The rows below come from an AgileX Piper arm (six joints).
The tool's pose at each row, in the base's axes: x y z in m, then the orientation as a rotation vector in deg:
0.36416 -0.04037 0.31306 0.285 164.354 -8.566
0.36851 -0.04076 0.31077 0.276 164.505 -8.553
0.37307 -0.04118 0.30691 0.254 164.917 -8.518
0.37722 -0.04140 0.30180 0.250 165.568 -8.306
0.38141 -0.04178 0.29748 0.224 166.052 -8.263
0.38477 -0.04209 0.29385 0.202 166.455 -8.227
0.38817 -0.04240 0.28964 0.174 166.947 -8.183
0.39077 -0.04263 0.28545 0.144 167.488 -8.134
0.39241 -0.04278 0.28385 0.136 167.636 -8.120
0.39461 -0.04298 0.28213 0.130 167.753 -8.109
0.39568 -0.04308 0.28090 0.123 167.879 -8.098
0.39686 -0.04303 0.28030 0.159 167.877 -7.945
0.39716 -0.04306 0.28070 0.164 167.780 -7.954
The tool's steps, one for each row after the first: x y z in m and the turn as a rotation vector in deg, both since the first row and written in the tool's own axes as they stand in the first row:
-0.00358 -0.00008 0.00339 -0.015 0.150 -0.012
-0.00695 -0.00003 0.00834 -0.055 0.558 -0.044
-0.00959 0.00034 0.01437 -0.221 1.198 -0.058
-0.01247 0.00048 0.01966 -0.268 1.678 -0.095
-0.01474 0.00060 0.02406 -0.307 2.078 -0.126
-0.01690 0.00077 0.02903 -0.355 2.566 -0.164
-0.01829 0.00102 0.03376 -0.408 3.102 -0.206
-0.01944 0.00106 0.03575 -0.423 3.249 -0.217
-0.02111 0.00107 0.03800 -0.435 3.365 -0.226
-0.02181 0.00112 0.03947 -0.447 3.490 -0.236
-0.02279 0.00125 0.04036 -0.546 3.483 -0.197
-0.02318 0.00118 0.04006 -0.537 3.387 -0.190

